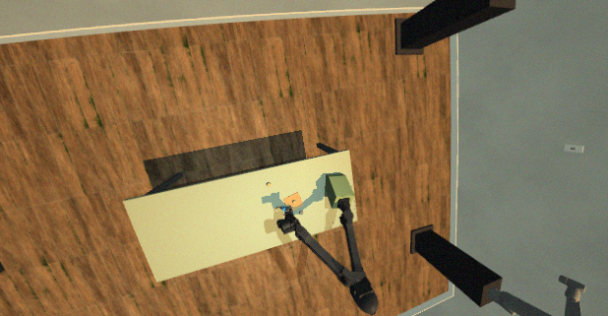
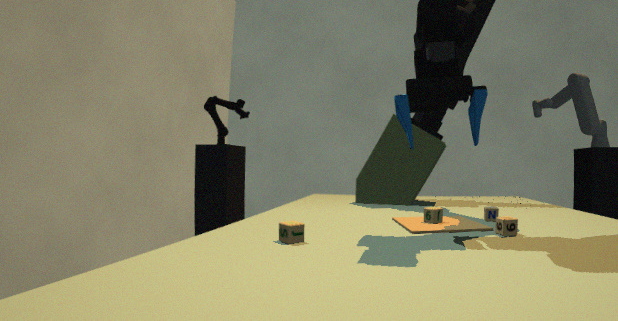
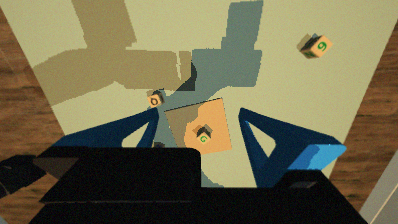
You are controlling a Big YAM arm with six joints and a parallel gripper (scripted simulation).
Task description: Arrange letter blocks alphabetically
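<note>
The block lies 150 mm behind my hand, 110 mm to the left of it and 130 mm below it. The rest, counted from my hand: orange mat (90 mm behind, 140 mm below).
</note>
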